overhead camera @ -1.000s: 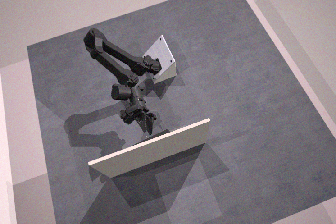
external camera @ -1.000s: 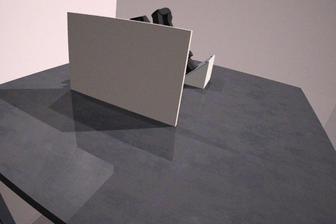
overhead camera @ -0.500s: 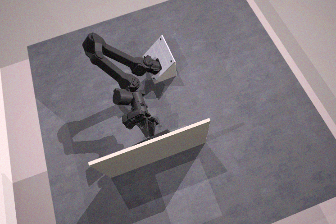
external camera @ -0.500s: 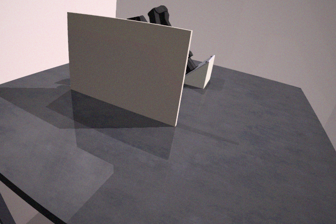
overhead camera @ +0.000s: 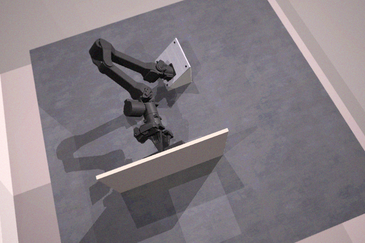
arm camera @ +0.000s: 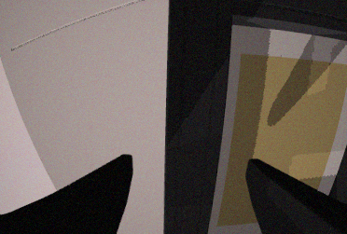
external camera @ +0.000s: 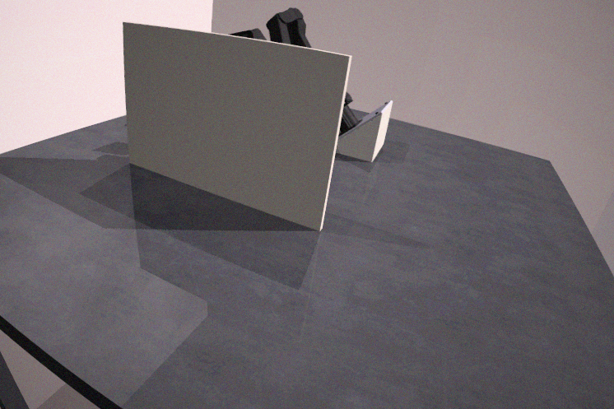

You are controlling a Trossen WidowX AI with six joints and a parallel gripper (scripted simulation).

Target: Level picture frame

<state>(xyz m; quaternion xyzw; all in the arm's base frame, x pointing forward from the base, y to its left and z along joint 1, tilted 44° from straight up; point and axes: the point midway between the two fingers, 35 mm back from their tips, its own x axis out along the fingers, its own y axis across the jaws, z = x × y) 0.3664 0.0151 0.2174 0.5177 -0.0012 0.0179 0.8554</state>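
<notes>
The picture frame lies 1 cm ahead of my gripper tip, 1 cm to the left of it and 5 cm below it. The rest, counted from my gripper tip: wall panel: 2 cm ahead, 6 cm below.
</notes>
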